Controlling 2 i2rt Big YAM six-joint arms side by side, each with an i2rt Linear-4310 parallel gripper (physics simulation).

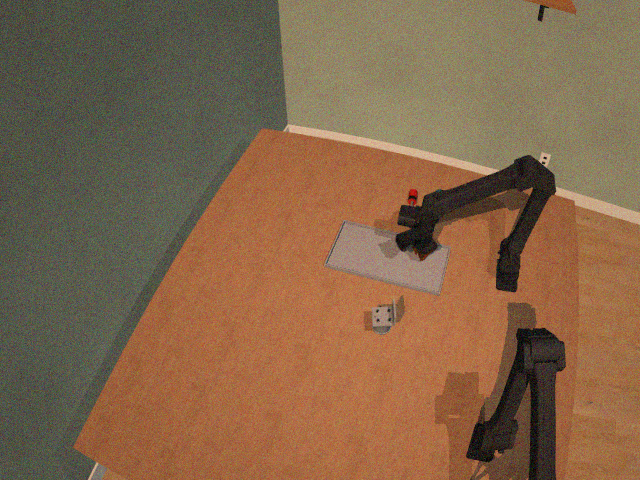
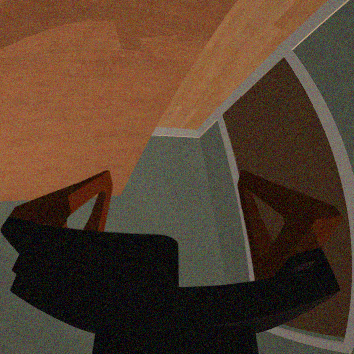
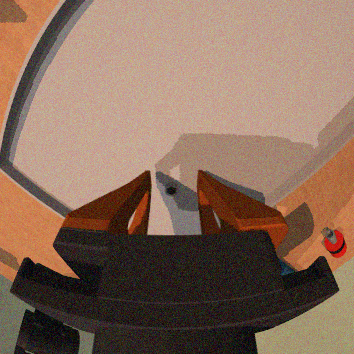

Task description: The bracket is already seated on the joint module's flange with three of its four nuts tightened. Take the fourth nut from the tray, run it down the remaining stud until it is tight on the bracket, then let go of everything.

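Frame: origin at the left arm's base, x back, y left, z down, level; metres.
Where they show: left gripper, between the fingertips: (image 2: 174, 177); right gripper, between the fingertips: (image 1: 419, 257) (image 3: 173, 177); left arm's base, origin of its link: (image 1: 482, 443); right arm's base, origin of its link: (image 1: 506, 278).
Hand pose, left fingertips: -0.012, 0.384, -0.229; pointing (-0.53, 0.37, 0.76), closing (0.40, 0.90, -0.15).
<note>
Each offset is from my left fingertips to the top centre of the thing, as dx, dy, dz. Level surfaces: height alone.
The grey tray {-0.487, -0.992, +0.213} (image 1: 356, 253) (image 3: 150, 75) lies behind the joint module. A small dark nut {-0.373, -1.029, +0.219} (image 3: 171, 190) lies on the tray, seen in the gap between my right fingers and nearer the left one. My right gripper (image 1: 422, 256) (image 3: 173, 177) is partly open above the tray, touching nothing that I can see. The pale bracket (image 1: 382, 311) sits on the grey joint module {-0.433, -0.709, +0.154} (image 1: 382, 330), with several dark spots on its face; which are nuts and which is the bare stud is too small to tell. My left gripper (image 2: 174, 177) is wide open and empty, far from the bracket.
A red and black tool {-0.477, -1.288, +0.194} (image 1: 413, 196) (image 3: 335, 243) lies on the table {dz +0.228} (image 1: 248, 310) behind the tray. Part of a blue thing {-0.373, -1.258, +0.188} (image 3: 287, 269) shows behind the right gripper. The left arm (image 1: 541, 403) stands at the front right. Walls rise beyond the table.
</note>
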